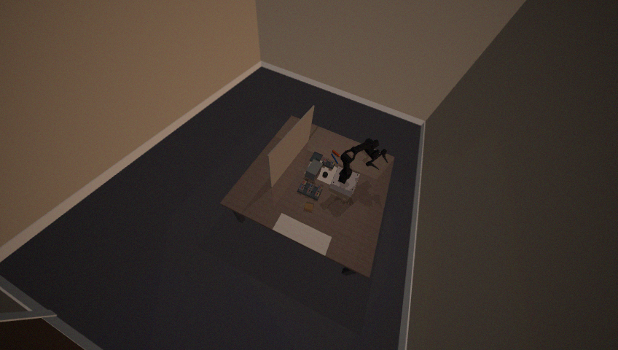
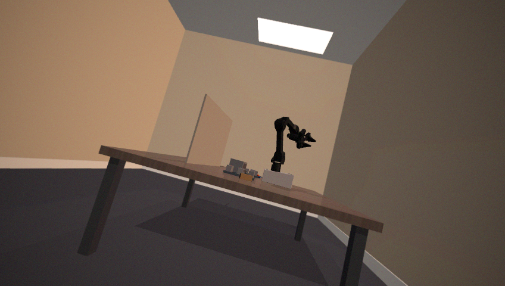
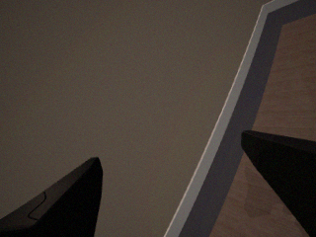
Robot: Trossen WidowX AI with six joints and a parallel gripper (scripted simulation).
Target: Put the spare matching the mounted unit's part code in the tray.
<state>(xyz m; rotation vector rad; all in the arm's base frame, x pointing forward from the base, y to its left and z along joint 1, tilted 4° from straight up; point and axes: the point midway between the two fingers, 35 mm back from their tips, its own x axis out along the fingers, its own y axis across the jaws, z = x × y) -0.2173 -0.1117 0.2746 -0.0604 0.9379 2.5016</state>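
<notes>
Right now the grey spare block is 45 cm ahead of my gripper tip, 34 cm below it and 28 cm to the left of it. The rest, counted from my gripper tip: grey rack 45 cm ahead, 37 cm below, 30 cm to the left; then grey mounted unit 51 cm ahead, 32 cm below, 12 cm to the left; then blue pen 40 cm ahead, 37 cm below, 17 cm to the right.
</notes>
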